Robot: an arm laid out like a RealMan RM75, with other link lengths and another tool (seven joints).
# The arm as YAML. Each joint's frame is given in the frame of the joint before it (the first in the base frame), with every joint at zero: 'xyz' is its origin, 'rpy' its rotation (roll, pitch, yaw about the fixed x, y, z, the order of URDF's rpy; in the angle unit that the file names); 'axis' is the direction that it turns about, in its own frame. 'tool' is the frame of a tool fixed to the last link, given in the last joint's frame.
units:
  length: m
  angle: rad
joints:
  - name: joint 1
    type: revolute
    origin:
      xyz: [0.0, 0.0, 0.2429]
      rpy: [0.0, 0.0, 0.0]
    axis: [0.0, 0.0, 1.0]
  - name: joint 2
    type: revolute
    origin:
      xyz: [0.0, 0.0, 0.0]
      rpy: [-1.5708, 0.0, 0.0]
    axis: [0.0, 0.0, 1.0]
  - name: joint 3
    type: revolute
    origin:
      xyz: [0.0, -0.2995, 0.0]
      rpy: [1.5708, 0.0, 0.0]
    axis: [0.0, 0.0, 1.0]
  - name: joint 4
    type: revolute
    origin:
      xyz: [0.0, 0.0, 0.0]
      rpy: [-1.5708, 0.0, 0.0]
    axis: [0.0, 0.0, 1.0]
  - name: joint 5
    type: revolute
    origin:
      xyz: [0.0, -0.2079, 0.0]
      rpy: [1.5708, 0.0, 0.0]
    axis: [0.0, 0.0, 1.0]
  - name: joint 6
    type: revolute
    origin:
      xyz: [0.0, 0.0, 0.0]
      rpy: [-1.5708, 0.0, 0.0]
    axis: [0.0, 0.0, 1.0]
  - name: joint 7
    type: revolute
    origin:
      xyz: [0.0, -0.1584, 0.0]
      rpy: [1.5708, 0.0, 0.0]
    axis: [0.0, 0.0, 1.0]
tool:
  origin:
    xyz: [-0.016, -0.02, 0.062]
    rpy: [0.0, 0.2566, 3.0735]
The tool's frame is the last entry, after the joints.
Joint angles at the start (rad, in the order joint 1, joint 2, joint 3, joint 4, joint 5, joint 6, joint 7): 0.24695, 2.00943, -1.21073, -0.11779, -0.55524, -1.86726, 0.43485
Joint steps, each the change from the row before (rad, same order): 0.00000, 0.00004, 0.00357, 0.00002, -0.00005, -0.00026, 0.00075; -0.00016, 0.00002, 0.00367, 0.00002, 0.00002, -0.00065, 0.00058; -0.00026, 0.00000, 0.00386, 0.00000, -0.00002, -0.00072, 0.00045; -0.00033, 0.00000, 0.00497, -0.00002, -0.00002, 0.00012, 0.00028; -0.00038, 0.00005, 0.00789, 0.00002, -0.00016, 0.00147, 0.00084; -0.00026, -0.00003, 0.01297, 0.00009, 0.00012, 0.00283, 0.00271; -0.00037, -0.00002, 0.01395, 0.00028, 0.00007, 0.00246, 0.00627; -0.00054, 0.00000, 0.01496, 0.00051, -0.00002, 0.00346, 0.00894; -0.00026, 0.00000, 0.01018, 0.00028, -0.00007, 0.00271, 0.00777; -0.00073, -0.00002, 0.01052, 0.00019, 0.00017, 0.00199, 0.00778; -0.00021, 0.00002, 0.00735, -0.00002, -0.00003, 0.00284, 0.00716; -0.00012, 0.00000, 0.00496, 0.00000, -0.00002, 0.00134, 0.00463; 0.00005, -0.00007, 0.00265, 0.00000, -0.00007, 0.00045, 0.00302; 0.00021, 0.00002, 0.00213, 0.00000, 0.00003, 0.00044, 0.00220; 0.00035, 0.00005, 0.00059, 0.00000, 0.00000, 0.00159, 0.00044
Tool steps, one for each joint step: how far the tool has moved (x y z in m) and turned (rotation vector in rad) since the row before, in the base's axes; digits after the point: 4 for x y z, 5 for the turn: 0.0003, 0.0001, 0.0007, 0.00267, 0.00146, -0.00129; 0.0003, 0.0000, 0.0008, 0.00305, 0.00146, -0.00116; 0.0003, 0.0000, 0.0008, 0.00330, 0.00138, -0.00124; 0.0006, 0.0001, 0.0010, 0.00414, 0.00127, -0.00253; 0.0011, 0.0003, 0.0014, 0.00578, 0.00202, -0.00503; 0.0018, 0.0007, 0.0024, 0.00887, 0.00431, -0.00847; 0.0020, 0.0006, 0.0026, 0.00750, 0.00749, -0.00871; 0.0024, 0.0007, 0.0026, 0.00627, 0.00973, -0.01025; 0.0017, 0.0006, 0.0018, 0.00315, 0.00790, -0.00700; 0.0017, 0.0003, 0.0020, 0.00397, 0.00821, -0.00691; 0.0013, 0.0005, 0.0012, 0.00123, 0.00681, -0.00556; 0.0008, 0.0003, 0.0009, 0.00115, 0.00455, -0.00320; 0.0004, 0.0002, 0.0005, 0.00035, 0.00284, -0.00129; 0.0003, 0.0002, 0.0004, 0.00045, 0.00219, -0.00098; 0.0002, 0.0003, 0.0000, -0.00028, 0.00026, -0.00135
